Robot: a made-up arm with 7 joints.
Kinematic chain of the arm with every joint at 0, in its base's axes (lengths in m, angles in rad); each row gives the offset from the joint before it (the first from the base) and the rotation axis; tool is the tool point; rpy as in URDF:
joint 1: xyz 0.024 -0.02 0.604 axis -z
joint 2: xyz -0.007 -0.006 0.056 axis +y
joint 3: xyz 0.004 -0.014 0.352 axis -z
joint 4: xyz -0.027 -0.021 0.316 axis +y
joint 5: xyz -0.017 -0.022 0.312 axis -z
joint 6: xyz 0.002 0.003 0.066 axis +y
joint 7: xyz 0.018 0 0.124 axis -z
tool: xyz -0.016 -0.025 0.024 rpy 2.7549 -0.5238 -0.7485
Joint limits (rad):
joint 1: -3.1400..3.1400
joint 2: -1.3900..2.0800
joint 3: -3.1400..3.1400
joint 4: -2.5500..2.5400
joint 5: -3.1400..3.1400
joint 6: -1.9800..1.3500
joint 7: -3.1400..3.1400
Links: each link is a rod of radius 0.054 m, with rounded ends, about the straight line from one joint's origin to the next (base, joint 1, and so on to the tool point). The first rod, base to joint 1, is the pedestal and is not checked.
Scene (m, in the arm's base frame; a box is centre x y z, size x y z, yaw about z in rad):
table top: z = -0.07
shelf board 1: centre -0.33 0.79 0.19 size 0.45 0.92 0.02 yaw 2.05
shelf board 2: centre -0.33 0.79 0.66 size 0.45 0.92 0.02 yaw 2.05
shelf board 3: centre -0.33 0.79 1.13 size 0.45 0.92 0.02 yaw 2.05
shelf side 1: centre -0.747 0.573 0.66 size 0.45 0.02 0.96 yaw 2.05
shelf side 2: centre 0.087 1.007 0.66 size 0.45 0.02 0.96 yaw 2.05
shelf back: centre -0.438 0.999 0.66 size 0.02 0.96 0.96 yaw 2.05
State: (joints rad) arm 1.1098 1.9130 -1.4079 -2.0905 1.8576 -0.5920 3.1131
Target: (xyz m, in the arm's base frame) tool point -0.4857 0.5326 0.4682
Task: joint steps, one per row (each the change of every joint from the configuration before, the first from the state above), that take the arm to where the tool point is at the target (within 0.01 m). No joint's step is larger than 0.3 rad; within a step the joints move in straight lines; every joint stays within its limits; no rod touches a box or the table.
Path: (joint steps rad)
1: -0.2678 0.0167 0.2809 -0.0152 -0.0280 -0.0504 -0.0045
2: -0.2678 0.0167 0.2808 -0.0153 -0.0281 -0.0504 -0.0044
3: -0.2679 0.0167 0.2809 -0.0152 -0.0280 -0.0504 -0.0045
4: -0.2678 0.0167 0.2808 -0.0153 -0.0281 -0.0505 -0.0044
5: -0.2678 0.0167 0.2809 -0.0152 -0.0280 -0.0504 -0.0045
6: -0.2678 0.0167 0.2808 -0.0153 -0.0281 -0.0504 -0.0044
7: -0.2678 0.0167 0.2809 -0.0152 -0.0280 -0.0504 -0.0045
8: -0.2678 0.0167 0.2808 -0.0153 -0.0281 -0.0504 -0.0045
9: -0.2679 0.0167 0.2809 -0.0152 -0.0280 -0.0504 -0.0044
10: -0.2678 0.0167 0.2808 -0.0152 -0.0280 -0.0504 -0.0045
11: -0.0309 0.0000 -0.0942 0.2466 0.0646 0.0428 0.0001
12: -0.0309 0.0000 -0.0943 0.2466 0.0646 0.0429 0.0001

